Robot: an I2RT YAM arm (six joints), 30 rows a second.
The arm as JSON. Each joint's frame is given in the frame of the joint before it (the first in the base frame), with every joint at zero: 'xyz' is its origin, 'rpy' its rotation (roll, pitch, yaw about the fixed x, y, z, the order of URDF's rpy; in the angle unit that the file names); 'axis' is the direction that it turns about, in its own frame. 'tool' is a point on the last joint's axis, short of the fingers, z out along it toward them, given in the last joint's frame.
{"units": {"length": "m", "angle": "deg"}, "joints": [
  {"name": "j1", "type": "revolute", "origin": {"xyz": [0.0, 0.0, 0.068], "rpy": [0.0, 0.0, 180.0]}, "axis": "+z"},
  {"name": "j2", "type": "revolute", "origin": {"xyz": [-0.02, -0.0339, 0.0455], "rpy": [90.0, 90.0, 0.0]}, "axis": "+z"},
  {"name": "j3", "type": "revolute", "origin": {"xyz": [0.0, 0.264, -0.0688], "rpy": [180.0, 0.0, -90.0]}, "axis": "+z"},
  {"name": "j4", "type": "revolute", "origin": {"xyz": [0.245, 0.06, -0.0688], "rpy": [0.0, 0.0, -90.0]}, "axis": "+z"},
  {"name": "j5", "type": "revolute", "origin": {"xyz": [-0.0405, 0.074, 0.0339], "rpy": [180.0, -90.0, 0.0]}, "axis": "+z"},
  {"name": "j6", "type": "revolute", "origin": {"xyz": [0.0, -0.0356, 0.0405], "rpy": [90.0, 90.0, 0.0]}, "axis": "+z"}
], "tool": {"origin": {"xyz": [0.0, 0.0, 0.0], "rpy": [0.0, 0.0, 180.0]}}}
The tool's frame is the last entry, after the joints.
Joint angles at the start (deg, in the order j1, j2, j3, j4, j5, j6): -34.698, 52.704, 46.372, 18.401, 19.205, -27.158
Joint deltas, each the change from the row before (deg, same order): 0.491, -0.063, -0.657, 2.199, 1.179, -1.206; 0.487, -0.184, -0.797, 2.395, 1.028, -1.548; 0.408, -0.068, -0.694, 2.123, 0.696, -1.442; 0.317, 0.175, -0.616, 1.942, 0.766, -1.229; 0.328, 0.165, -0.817, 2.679, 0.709, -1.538; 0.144, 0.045, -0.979, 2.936, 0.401, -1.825; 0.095, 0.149, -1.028, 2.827, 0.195, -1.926; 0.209, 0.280, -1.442, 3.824, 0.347, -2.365
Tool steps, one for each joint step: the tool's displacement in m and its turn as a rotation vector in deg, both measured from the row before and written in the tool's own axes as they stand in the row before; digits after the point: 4 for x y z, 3 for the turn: -0.0006, 0.0006, -0.0010, 1.306, -0.977, -0.559; -0.0006, 0.0005, -0.0016, 1.275, -1.145, -0.798; -0.0003, 0.0007, -0.0012, 0.949, -1.005, -0.781; 0.0005, 0.0011, -0.0004, 0.937, -0.626, -0.700; 0.0004, 0.0009, -0.0007, 1.167, -1.048, -0.771; 0.0007, 0.0002, -0.0012, 1.211, -1.263, -1.007; 0.0015, 0.0008, -0.0011, 0.981, -1.128, -1.219; 0.0023, 0.0016, -0.0018, 1.306, -1.361, -1.419
